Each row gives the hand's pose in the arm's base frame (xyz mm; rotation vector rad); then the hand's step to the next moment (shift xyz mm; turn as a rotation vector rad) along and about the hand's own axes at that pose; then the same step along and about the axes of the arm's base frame.
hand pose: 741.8 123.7 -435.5 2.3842 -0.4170 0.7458
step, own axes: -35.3 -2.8 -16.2 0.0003 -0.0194 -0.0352
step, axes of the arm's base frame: -33.4 16.3 -11.7 -0.0055 0.0370 0.0148
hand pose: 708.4 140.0 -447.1 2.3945 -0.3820 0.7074
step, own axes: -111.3 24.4 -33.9 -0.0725 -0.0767 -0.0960
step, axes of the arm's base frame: -114.5 13.2 -29.1 -0.0647 0.1265 -0.0127
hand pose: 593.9 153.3 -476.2 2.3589 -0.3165 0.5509
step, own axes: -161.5 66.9 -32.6 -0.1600 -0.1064 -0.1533
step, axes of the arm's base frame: -176.5 -15.1 -15.4 -0.1481 0.1936 -0.0318
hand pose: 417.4 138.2 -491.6 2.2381 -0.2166 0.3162
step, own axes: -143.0 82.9 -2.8 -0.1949 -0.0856 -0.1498
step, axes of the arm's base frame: -158.4 -43.1 19.7 -0.1863 0.1794 -0.0292
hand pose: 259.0 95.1 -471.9 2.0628 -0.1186 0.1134
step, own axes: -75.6 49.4 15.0 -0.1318 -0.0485 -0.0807
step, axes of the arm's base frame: -81.0 -33.8 26.0 -0.1266 0.0988 -0.0213
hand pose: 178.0 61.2 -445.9 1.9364 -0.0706 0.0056
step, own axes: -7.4 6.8 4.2 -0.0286 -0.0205 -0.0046
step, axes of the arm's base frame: -7.9 -6.0 4.6 -0.0273 0.0129 -0.0186
